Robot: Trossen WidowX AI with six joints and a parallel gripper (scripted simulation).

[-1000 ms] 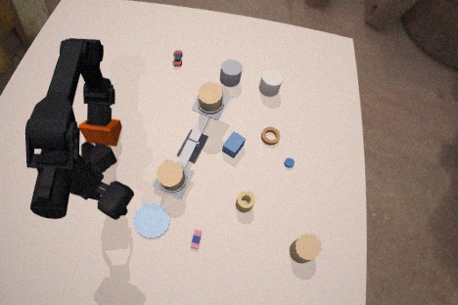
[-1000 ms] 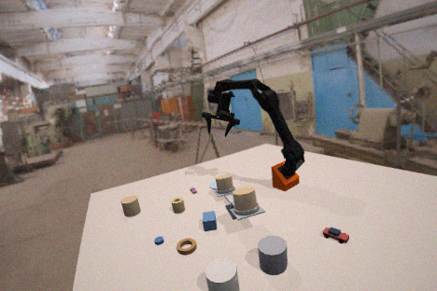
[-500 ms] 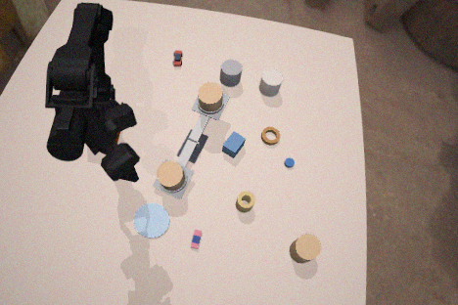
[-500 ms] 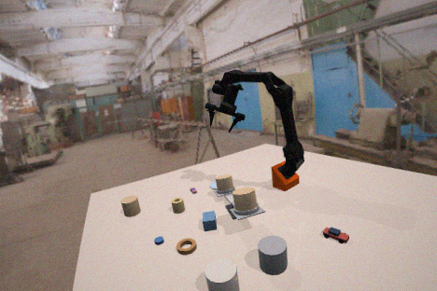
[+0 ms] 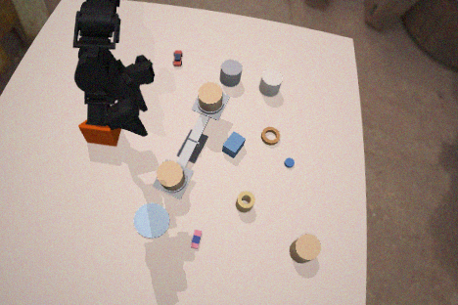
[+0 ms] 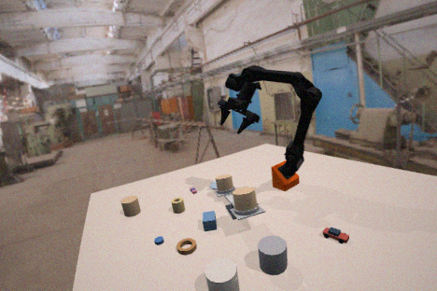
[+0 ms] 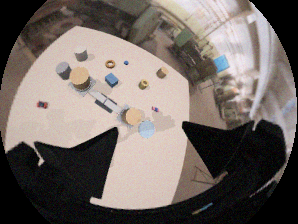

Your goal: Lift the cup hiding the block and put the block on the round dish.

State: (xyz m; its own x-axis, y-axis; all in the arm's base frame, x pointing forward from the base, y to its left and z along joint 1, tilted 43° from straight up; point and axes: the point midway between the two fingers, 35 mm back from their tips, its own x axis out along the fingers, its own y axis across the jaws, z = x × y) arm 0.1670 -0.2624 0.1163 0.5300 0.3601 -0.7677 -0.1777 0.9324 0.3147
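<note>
Now: gripper tip 50 mm short of the pale-green block, 20 mm to the left of it and 250 mm above it. Round my gripper tip: blue cube (220 mm ahead, 110 mm to the left, 270 mm below); light blue round dish (140 mm to the right, 290 mm below); pink-and-blue piece (120 mm ahead, 180 mm to the right, 290 mm below).
</note>
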